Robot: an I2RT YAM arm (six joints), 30 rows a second.
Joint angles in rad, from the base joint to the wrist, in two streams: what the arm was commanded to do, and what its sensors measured. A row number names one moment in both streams.
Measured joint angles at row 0:
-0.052, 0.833, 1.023, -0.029, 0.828, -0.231
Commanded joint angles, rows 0 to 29:
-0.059, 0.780, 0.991, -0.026, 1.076, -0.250
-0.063, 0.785, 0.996, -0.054, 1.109, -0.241
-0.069, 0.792, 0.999, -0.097, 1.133, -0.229
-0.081, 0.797, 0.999, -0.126, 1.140, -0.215
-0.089, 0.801, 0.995, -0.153, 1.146, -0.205
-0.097, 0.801, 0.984, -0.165, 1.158, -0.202
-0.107, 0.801, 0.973, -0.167, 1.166, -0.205
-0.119, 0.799, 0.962, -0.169, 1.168, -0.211
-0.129, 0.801, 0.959, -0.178, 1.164, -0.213
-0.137, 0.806, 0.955, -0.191, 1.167, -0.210
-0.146, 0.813, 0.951, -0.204, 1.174, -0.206
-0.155, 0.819, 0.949, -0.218, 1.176, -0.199
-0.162, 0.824, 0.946, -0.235, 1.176, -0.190
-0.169, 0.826, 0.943, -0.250, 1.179, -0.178
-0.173, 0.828, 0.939, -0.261, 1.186, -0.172
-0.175, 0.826, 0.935, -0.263, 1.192, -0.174
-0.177, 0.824, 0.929, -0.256, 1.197, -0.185
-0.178, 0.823, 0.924, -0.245, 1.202, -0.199
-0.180, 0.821, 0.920, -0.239, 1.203, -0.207
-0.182, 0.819, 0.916, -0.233, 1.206, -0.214
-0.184, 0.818, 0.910, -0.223, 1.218, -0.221
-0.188, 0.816, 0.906, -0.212, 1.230, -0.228
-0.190, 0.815, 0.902, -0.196, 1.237, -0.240
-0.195, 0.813, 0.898, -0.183, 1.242, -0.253
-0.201, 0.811, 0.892, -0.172, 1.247, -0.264
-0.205, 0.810, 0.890, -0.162, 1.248, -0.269
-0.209, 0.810, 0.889, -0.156, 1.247, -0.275
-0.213, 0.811, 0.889, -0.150, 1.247, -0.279
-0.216, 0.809, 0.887, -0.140, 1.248, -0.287
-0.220, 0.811, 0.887, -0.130, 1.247, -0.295
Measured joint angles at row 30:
-0.205, 0.822, 0.897, -0.192, 1.214, -0.249
